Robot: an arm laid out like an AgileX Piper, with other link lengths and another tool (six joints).
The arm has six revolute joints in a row. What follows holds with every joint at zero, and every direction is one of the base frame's. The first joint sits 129.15 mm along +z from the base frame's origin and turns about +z. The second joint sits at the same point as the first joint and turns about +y. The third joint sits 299.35 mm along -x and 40.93 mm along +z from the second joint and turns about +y. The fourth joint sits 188.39 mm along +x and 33.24 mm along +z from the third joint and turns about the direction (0.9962, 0, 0.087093). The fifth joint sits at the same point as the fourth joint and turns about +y. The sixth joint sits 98.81 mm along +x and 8.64 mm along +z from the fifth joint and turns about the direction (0.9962, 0, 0.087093). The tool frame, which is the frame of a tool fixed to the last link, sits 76.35 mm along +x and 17 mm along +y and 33.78 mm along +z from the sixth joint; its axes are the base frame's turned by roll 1.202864, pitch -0.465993 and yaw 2.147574 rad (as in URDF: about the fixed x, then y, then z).
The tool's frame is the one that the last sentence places.
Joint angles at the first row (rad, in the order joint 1, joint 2, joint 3, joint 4, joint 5, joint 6):
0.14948 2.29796 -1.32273 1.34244 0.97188 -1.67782
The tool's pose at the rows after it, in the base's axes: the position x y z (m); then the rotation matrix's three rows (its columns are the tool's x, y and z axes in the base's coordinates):
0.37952, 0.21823, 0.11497; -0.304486, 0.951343, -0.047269; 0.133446, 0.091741, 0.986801; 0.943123, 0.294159, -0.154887
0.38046, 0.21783, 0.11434; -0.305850, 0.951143, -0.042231; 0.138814, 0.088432, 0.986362; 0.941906, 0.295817, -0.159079
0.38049, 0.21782, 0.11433; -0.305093, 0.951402, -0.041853; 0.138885, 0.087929, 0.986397; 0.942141, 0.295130, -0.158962
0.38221, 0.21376, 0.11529; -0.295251, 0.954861, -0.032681; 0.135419, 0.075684, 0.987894; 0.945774, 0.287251, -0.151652
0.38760, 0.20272, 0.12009; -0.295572, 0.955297, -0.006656; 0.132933, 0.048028, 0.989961; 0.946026, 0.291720, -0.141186
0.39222, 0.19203, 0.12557; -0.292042, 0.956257, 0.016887; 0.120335, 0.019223, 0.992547; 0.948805, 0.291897, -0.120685
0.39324, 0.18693, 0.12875; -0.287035, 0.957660, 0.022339; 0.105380, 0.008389, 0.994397; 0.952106, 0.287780, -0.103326
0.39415, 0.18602, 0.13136; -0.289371, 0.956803, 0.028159; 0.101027, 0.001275, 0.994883; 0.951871, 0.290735, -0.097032
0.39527, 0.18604, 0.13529; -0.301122, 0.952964, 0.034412; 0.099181, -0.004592, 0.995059; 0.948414, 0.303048, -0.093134
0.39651, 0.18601, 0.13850; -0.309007, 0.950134, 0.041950; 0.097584, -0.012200, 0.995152; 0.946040, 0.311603, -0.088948
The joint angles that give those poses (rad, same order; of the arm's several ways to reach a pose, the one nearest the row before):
0.14947 2.29796 -1.32273 1.34243 0.96456 -1.67783
0.14949 2.29795 -1.32275 1.34333 0.95795 -1.67779
0.14947 2.29797 -1.32274 1.34334 0.95795 -1.67693
0.13738 2.29796 -1.32270 1.34336 0.96680 -1.66975
0.10653 2.28984 -1.32275 1.34555 0.97824 -1.66932
0.07491 2.28421 -1.32315 1.35277 0.99962 -1.66933
0.05810 2.28306 -1.32314 1.35593 1.02071 -1.66932
0.05501 2.27897 -1.32311 1.36172 1.02384 -1.66934
0.05501 2.27094 -1.32315 1.37022 1.02170 -1.67480
0.05499 2.26469 -1.32310 1.37911 1.01928 -1.67786

